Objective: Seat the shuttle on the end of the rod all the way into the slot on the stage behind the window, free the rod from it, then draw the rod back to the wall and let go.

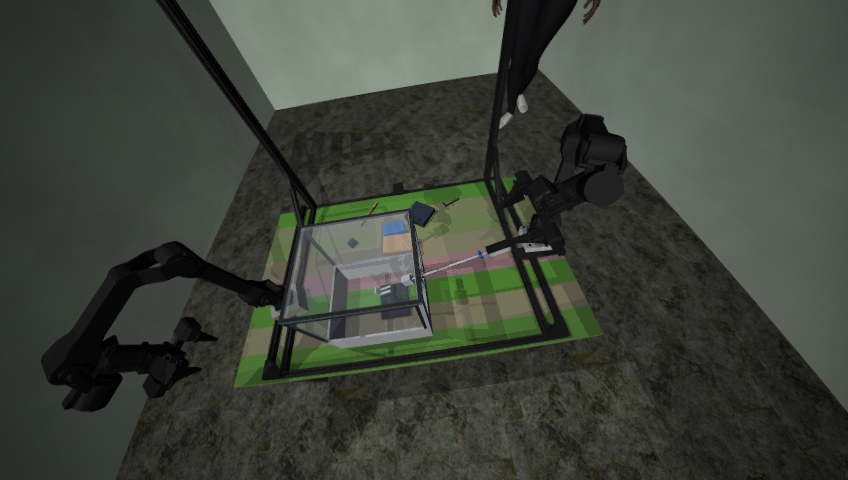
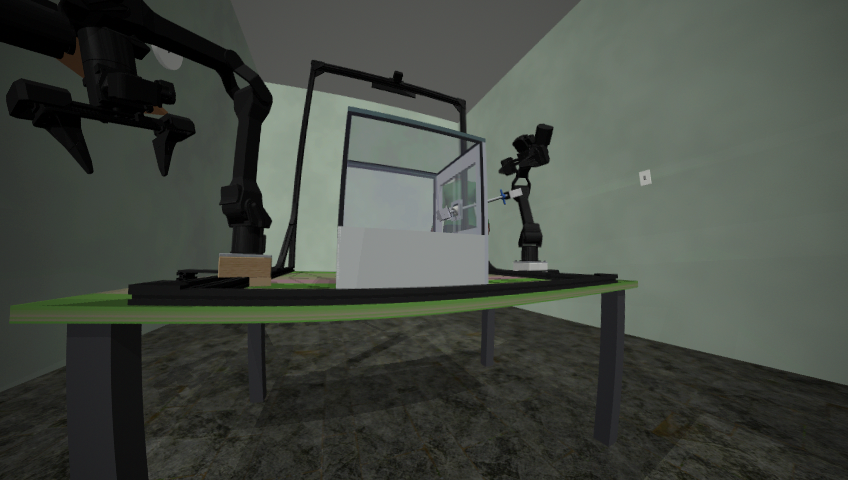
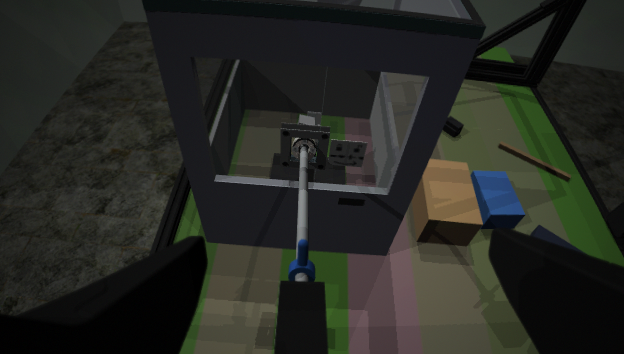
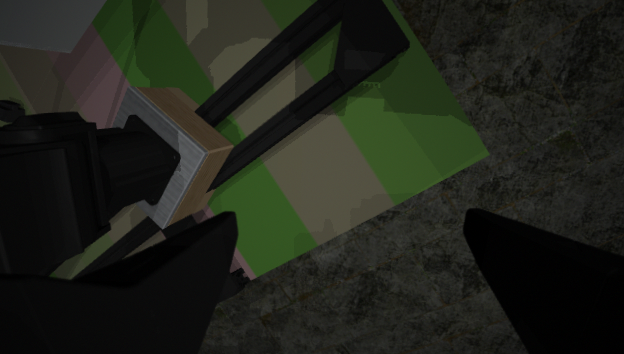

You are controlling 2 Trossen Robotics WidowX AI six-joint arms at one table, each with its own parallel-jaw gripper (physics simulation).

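Frame: origin at the left arm's base, x ahead, y left, z up, level; centimetres.
Where they show: left gripper, fingertip midpoint: [image 1: 501, 225] [image 2: 508, 168] [image 3: 349, 247]; right gripper, fingertip midpoint: [image 1: 208, 354] [image 2: 131, 174] [image 4: 350, 222]; left arm's base, origin of the base link: [image 2: 530, 261]; right arm's base, origin of the base link: [image 2: 247, 254] [image 4: 144, 160].
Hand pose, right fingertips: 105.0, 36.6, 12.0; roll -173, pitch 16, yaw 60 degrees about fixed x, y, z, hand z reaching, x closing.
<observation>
Each offset is from my right fingertips to the centre of the thing, as dx, dy, dz. "spot": to the spot under its first point.
A grey rod @(-73.8, -19.0, +6.6) [image 1: 451, 266] [image 3: 303, 200] runs through the window of the glass enclosure [image 1: 374, 339] [image 2: 413, 259] [image 3: 240, 218]. Its tip meets the round shuttle @(-57.3, -17.8, +0.5) [image 1: 407, 279] [image 3: 304, 145], which sits in the slot plate on the dark stage [image 1: 395, 297] [image 3: 282, 170]. The rod has a blue collar @(spot: -78.0, -19.0, +9.2) [image 1: 480, 254] [image 2: 502, 197] [image 3: 301, 268] and a black handle @(-82.8, -19.9, +9.9) [image 1: 500, 247] [image 3: 301, 316]. My left gripper [image 1: 531, 239] [image 2: 519, 183] is open, and the handle's end lies loose between its fingers. My right gripper [image 1: 272, 297] [image 4: 350, 222] is open and empty beyond the enclosure's far side.
A tan box [image 1: 397, 244] [image 3: 447, 197], a blue box [image 1: 394, 228] and a dark blue pad @(-60.5, -56.6, -16.7) [image 1: 421, 212] lie behind the enclosure. A black frame [image 1: 494, 119] surrounds the table. A person [image 1: 527, 48] stands behind it. A wooden block [image 2: 243, 267] bears the right arm's base.
</observation>
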